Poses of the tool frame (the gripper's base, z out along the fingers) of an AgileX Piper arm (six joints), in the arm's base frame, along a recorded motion.
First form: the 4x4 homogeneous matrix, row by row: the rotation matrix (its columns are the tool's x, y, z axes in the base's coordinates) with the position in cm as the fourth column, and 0 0 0 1 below. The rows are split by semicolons.
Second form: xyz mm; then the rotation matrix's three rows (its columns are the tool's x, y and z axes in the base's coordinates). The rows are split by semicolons. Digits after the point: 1 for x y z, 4 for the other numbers.
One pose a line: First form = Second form
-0.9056 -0.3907 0.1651 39.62; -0.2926 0.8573 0.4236 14.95; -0.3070 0.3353 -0.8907 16.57; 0 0 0 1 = 396.2 149.5 165.7; -0.9056 -0.3907 0.1651; -0.2926 0.8573 0.4236; -0.3070 0.3353 -0.8907
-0.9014 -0.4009 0.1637 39.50; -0.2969 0.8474 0.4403 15.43; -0.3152 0.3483 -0.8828 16.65; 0 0 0 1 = 395.0 154.3 166.5; -0.9014 -0.4009 0.1637; -0.2969 0.8474 0.4403; -0.3152 0.3483 -0.8828
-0.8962 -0.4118 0.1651 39.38; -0.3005 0.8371 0.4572 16.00; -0.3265 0.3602 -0.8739 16.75; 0 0 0 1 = 393.8 160.0 167.5; -0.8962 -0.4118 0.1651; -0.3005 0.8371 0.4572; -0.3265 0.3602 -0.8739
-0.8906 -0.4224 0.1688 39.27; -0.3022 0.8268 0.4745 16.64; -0.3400 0.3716 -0.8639 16.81; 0 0 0 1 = 392.7 166.4 168.1; -0.8906 -0.4224 0.1688; -0.3022 0.8268 0.4745; -0.3400 0.3716 -0.8639
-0.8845 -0.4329 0.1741 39.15; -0.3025 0.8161 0.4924 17.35; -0.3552 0.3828 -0.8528 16.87; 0 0 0 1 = 391.5 173.5 168.7; -0.8845 -0.4329 0.1741; -0.3025 0.8161 0.4924; -0.3552 0.3828 -0.8528
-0.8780 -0.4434 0.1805 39.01; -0.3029 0.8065 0.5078 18.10; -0.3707 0.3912 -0.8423 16.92; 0 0 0 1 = 390.1 181.0 169.2; -0.8780 -0.4434 0.1805; -0.3029 0.8065 0.5078; -0.3707 0.3912 -0.8423
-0.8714 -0.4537 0.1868 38.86; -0.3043 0.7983 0.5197 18.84; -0.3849 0.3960 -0.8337 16.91; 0 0 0 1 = 388.6 188.4 169.1; -0.8714 -0.4537 0.1868; -0.3043 0.7983 0.5197; -0.3849 0.3960 -0.8337
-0.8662 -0.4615 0.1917 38.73; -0.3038 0.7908 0.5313 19.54; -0.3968 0.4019 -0.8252 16.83; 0 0 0 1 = 387.3 195.4 168.3; -0.8662 -0.4615 0.1917; -0.3038 0.7908 0.5313; -0.3968 0.4019 -0.8252
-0.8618 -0.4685 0.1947 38.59; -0.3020 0.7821 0.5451 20.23; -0.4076 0.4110 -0.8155 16.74; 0 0 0 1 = 385.9 202.3 167.4; -0.8618 -0.4685 0.1947; -0.3020 0.7821 0.5451; -0.4076 0.4110 -0.8155
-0.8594 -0.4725 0.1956 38.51; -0.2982 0.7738 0.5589 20.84; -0.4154 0.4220 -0.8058 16.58; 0 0 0 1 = 385.1 208.4 165.8; -0.8594 -0.4725 0.1956; -0.2982 0.7738 0.5589; -0.4154 0.4220 -0.8058
